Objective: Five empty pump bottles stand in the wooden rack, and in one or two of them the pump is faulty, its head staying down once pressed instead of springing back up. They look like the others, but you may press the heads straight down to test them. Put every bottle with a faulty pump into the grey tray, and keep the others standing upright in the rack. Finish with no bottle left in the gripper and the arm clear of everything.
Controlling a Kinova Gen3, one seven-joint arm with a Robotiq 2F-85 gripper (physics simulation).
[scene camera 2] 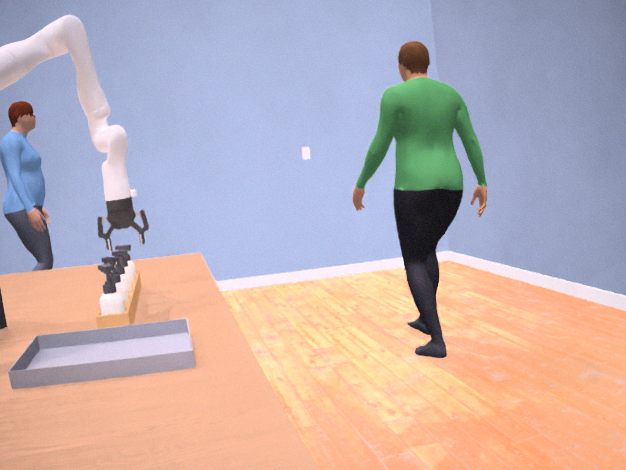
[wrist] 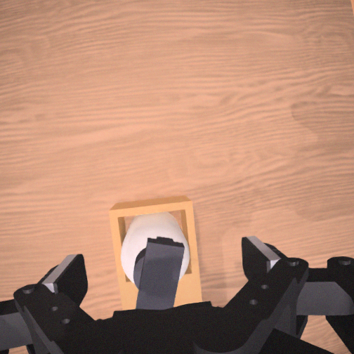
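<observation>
My gripper (scene camera 2: 126, 243) (wrist: 163, 262) is open and points down over the far end of the wooden rack (scene camera 2: 115, 319) (wrist: 150, 206). In the wrist view its fingers stand apart on either side of the dark pump head (wrist: 161, 272) of the end bottle (wrist: 152, 227), with nothing held between them. In the scene view the fingertips are around the height of the farthest heads or slightly above. White bottles stand upright in a row in the rack, the nearest bottle (scene camera 2: 111, 304) at the tray end. Their dark heads overlap, so single head heights are hard to tell. The grey tray (scene camera 2: 103, 375) holds no bottle.
The tray lies on the wooden table (scene camera 2: 151, 424), close to the near end of the rack. A person in green (scene camera 2: 427, 136) stands on the floor at the right, and a person in blue (scene camera 2: 22, 172) stands behind the table at the left. A black object (scene camera 2: 1, 309) shows at the left edge.
</observation>
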